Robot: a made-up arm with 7 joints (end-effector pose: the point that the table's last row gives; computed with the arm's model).
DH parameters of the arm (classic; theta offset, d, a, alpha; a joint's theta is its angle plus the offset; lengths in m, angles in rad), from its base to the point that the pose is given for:
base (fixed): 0 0 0 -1.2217
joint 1: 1.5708 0 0 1.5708
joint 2: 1.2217 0 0 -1.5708
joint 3: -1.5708 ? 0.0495 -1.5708
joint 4: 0 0 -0.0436 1.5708
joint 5: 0 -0.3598 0 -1.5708
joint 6: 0 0 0 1.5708
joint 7: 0 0 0 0
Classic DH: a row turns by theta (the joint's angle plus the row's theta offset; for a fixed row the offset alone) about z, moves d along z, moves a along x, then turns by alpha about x.
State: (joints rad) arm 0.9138 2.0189 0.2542 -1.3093 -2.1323 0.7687 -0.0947
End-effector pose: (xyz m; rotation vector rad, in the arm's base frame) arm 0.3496 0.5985 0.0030 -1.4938 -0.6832 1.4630
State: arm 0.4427 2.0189 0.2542 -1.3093 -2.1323 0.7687 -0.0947
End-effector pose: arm 0.4031 0.5367 0.1727 -1.8495 -0.8000 1.0175
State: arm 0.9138 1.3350 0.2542 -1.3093 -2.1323 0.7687 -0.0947
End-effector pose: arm 0.0404 0.6521 -0.2313 -1.8817 -0.9631 1.9558
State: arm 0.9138 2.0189 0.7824 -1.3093 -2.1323 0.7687 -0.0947
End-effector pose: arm 0.4265 0.5189 0.1712 -1.9132 -0.7532 0.9678
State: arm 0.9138 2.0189 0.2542 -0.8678 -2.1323 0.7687 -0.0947
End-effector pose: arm 0.2888 0.7013 0.1075 -1.3441 -1.2049 1.4204
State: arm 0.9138 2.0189 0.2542 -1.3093 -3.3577 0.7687 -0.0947
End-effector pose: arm 0.3496 0.5985 0.0030 -0.4658 -0.4679 0.8051
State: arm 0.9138 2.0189 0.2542 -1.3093 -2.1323 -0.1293 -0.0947
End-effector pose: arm 0.3496 0.5985 0.0030 -0.7129 -1.1100 2.1269
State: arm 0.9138 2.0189 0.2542 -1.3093 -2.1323 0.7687 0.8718
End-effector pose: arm 0.3496 0.5985 0.0030 -1.9346 0.1052 2.1419
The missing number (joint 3, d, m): -0.4407
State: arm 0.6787 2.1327 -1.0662 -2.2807 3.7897 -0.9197 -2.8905
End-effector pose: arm -0.0247 0.3836 -0.1805 0.2945 0.9067 -0.7626
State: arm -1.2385 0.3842 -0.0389 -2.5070 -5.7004 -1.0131 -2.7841
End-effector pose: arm 0.2645 -0.0815 0.2083 -1.6270 1.4526 -1.6880
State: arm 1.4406 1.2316 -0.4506 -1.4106 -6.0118 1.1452 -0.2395
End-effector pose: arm -0.4270 0.4320 -0.2865 0.2516 1.5340 -0.6883
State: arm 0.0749 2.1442 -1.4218 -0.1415 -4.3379 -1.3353 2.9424
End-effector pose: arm 0.0177 0.7056 0.3873 -1.0050 -1.8667 0.6217
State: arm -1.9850 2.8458 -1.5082 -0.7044 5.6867 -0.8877 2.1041
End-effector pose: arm -0.4130 0.6629 0.0662 0.5583 -1.6898 0.8631
